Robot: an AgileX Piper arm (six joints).
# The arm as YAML. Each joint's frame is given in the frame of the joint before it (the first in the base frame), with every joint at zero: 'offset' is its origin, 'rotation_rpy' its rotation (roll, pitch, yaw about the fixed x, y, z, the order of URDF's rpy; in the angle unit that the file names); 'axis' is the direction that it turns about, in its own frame. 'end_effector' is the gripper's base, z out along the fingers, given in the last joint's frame.
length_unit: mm
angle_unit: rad
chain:
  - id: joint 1
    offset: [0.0, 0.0, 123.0]
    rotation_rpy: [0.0, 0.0, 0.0]
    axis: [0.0, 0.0, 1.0]
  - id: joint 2
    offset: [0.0, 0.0, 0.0]
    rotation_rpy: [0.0, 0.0, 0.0]
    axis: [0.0, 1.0, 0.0]
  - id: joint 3
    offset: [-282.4, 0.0, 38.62]
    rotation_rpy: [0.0, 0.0, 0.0]
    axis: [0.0, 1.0, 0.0]
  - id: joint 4
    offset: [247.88, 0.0, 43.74]
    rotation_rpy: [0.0, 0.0, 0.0]
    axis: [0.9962, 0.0, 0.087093]
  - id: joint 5
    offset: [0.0, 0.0, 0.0]
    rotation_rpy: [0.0, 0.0, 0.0]
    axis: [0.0, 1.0, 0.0]
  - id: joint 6
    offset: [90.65, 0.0, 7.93]
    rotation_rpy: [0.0, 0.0, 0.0]
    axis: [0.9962, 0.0, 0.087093]
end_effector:
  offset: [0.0, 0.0, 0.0]
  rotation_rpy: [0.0, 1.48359, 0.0]
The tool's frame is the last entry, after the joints.
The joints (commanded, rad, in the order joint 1, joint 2, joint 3, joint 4, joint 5, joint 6), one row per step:
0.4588 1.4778 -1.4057 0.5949 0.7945 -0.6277
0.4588 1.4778 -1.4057 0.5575 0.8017 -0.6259
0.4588 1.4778 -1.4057 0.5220 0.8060 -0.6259
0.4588 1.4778 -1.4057 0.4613 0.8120 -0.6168
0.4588 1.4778 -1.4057 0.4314 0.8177 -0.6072
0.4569 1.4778 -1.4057 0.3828 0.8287 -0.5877
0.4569 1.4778 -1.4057 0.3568 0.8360 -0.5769
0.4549 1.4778 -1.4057 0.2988 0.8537 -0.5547
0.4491 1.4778 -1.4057 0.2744 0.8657 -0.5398
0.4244 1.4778 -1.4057 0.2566 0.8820 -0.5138
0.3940 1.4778 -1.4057 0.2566 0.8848 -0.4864
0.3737 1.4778 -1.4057 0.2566 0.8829 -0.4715
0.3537 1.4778 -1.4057 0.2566 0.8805 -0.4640
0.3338 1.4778 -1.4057 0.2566 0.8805 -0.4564
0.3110 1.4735 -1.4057 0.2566 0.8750 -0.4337
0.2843 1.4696 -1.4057 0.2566 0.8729 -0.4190
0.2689 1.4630 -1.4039 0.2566 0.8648 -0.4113
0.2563 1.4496 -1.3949 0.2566 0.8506 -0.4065
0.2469 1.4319 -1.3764 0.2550 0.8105 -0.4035
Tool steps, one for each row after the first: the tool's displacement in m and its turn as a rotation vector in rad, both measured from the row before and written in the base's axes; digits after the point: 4 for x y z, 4 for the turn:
0.0004 -0.0018 -0.0017 -0.0354 -0.0100 0.0023
0.0006 -0.0018 -0.0014 -0.0335 -0.0124 0.0017
0.0012 -0.0032 -0.0022 -0.0525 -0.0165 -0.0038
0.0004 -0.0016 -0.0012 -0.0245 -0.0030 -0.0042
0.0009 -0.0033 -0.0019 -0.0385 -0.0014 -0.0112
0.0002 -0.0015 -0.0011 -0.0210 0.0005 -0.0051
0.0008 -0.0041 -0.0023 -0.0484 0.0009 -0.0127
0.0008 -0.0033 -0.0012 -0.0195 0.0069 -0.0135
0.0032 -0.0083 -0.0013 -0.0097 0.0186 -0.0397
0.0042 -0.0088 -0.0002 0.0130 0.0145 -0.0499
0.0029 -0.0059 0.0001 0.0085 0.0046 -0.0318
0.0028 -0.0059 0.0001 0.0048 0.0009 -0.0261
0.0025 -0.0059 0.0000 0.0041 0.0031 -0.0255
0.0021 -0.0071 0.0017 0.0157 -0.0002 -0.0408
0.0022 -0.0083 0.0014 0.0102 -0.0001 -0.0379
0.0005 -0.0051 0.0020 0.0080 -0.0093 -0.0230
-0.0013 -0.0047 0.0023 0.0077 -0.0158 -0.0196
-0.0013 -0.0041 0.0022 0.0101 -0.0361 -0.0217

